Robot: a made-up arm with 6 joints. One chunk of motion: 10 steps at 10 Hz.
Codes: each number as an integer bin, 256 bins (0 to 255) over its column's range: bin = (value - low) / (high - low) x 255, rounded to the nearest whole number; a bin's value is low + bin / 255 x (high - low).
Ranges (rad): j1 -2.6..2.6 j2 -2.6..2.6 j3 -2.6..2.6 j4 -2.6..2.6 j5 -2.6..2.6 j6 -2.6..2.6
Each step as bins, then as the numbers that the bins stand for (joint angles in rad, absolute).
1 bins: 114 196 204 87 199 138
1 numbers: -0.2753 1.3969 1.5600 -0.8259 1.4580 0.2141
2 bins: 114 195 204 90 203 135
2 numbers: -0.2753 1.3765 1.5600 -0.7647 1.5396 0.1529
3 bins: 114 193 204 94 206 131
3 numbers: -0.2753 1.3357 1.5600 -0.6831 1.6008 0.0714
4 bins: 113 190 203 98 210 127
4 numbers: -0.2957 1.2745 1.5396 -0.6016 1.6824 -0.0102
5 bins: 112 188 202 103 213 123
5 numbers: -0.3161 1.2337 1.5192 -0.4996 1.7435 -0.0918
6 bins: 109 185 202 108 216 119
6 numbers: -0.3773 1.1725 1.5192 -0.3976 1.8047 -0.1733
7 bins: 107 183 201 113 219 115
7 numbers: -0.4180 1.1318 1.4988 -0.2957 1.8659 -0.2549
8 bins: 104 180 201 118 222 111
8 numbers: -0.4792 1.0706 1.4988 -0.1937 1.9271 -0.3365
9 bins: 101 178 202 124 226 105
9 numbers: -0.5404 1.0298 1.5192 -0.0714 2.0086 -0.4588
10 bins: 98 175 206 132 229 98
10 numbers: -0.6016 0.9686 1.6008 0.0918 2.0698 -0.6016
